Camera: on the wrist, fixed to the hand. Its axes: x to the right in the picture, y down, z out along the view.
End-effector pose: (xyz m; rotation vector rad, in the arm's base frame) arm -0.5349 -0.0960 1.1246 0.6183 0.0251 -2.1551
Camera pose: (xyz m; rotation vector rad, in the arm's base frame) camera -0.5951 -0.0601 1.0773 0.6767 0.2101 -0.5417
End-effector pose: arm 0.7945 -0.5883 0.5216 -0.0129 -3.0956 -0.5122
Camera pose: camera 0.7700 -0.6692 0.5200 -1.5455 -1.7084 -0.7210
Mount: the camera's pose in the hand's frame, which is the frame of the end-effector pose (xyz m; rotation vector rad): 0.0239 -0.0773 -0.0245 -0.3721 0.5639 1.4364
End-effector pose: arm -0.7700 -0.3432 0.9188 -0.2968 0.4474 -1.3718
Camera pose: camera -0.8457 -0.3793 0.9293 0.1503 1.1012 0.0824
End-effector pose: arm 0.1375 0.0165 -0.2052 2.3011 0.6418 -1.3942
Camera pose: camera 0.1218 0.0979 -0.2219 1.9448 -0.5669 0.0437
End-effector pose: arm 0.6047 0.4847 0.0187 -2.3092 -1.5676 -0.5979
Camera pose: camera 0.5362 0.5214 0.0520 -2.4207 0.5652 -0.9498
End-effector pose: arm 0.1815 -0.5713 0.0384 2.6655 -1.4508 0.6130
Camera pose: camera 0.2482 -0.5416 0.0809 0.7104 -2.6164 0.8420
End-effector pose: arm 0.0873 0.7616 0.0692 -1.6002 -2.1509 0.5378
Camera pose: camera 0.0319 0.7654 0.1329 -2.8732 -0.4433 -0.0244
